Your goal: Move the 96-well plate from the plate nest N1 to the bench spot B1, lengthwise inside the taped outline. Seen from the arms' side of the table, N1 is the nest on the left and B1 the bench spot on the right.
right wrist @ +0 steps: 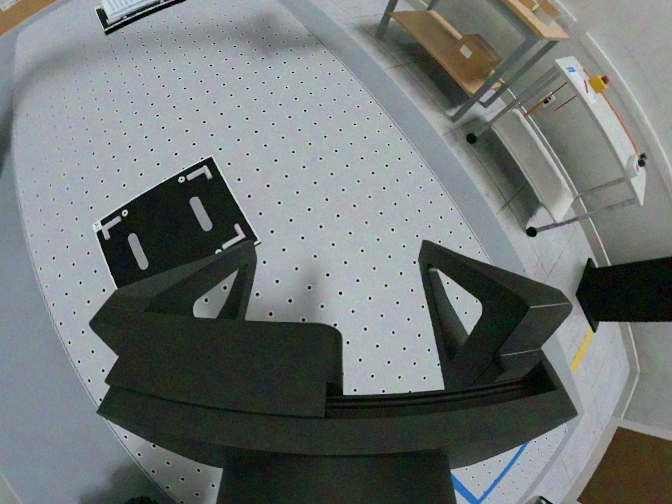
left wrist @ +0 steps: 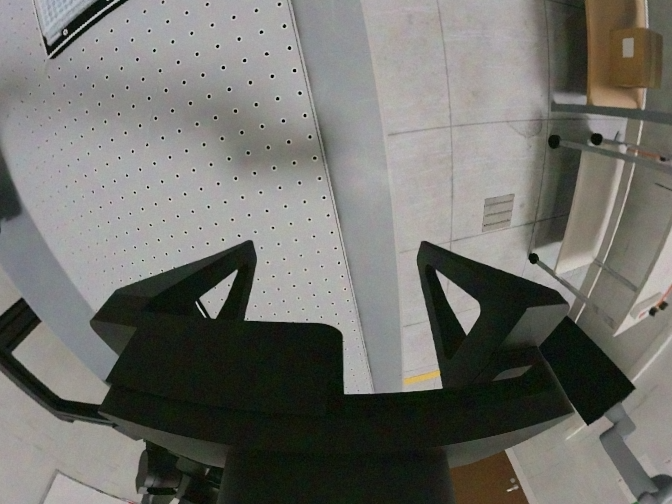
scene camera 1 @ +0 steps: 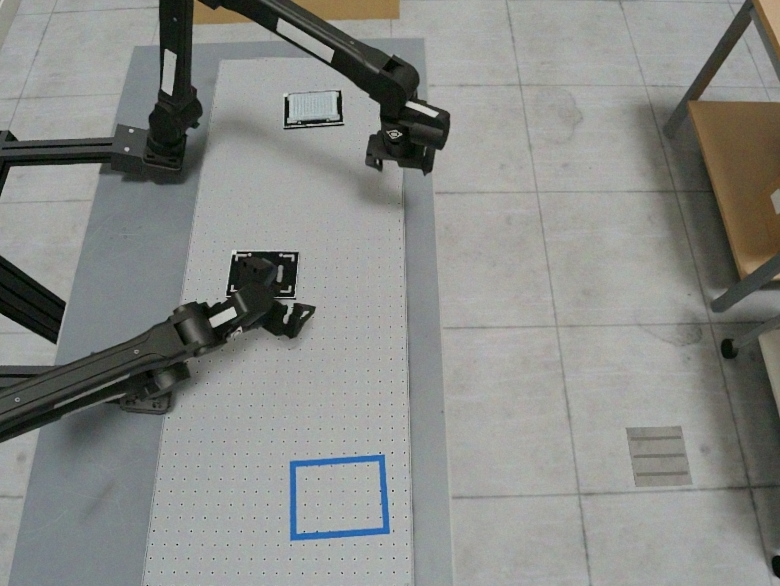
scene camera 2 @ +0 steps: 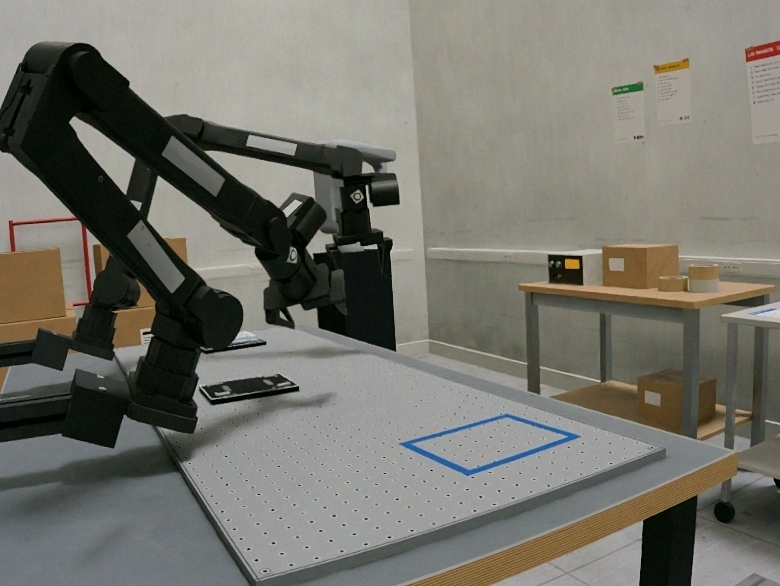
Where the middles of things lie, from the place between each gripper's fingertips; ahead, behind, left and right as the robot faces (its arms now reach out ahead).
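Scene:
The clear 96-well plate (scene camera 1: 320,105) is 17 cm below my left hand, 20 cm behind it and 36 cm to the left of it.
From my right hand (scene camera 2: 319,319), the clear 96-well plate is 62 cm to the left of it, 6 cm ahead of it and 12 cm below it.

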